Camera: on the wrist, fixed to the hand. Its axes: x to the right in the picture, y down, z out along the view.
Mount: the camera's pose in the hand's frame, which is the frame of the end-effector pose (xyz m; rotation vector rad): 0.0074 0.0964 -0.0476 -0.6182 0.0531 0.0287
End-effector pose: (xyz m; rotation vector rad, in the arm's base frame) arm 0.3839 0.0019 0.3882 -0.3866 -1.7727 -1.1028
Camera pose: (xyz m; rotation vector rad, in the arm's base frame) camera 0.4723 0.0134 0.4487 -0.7400 -1.3435 -1.6155
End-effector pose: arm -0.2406 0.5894 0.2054 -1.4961 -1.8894 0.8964
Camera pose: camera -0.1478 0.6188 0.1592 -1.8670 -2.2253 0.2744
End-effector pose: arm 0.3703 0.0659 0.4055 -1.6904 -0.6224 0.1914
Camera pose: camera 0.4266 0.0197 0.3261 -2.2906 -0.6573 -0.0347
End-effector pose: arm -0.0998 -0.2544 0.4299 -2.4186 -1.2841 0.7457
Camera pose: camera -0.0040 -0.3027 0.4197 2.5394 1.4420 -0.2695
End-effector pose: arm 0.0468 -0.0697 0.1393 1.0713 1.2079 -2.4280
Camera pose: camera 0.1128 -0.0938 0.0576 0.9429 1.7746 -1.8026
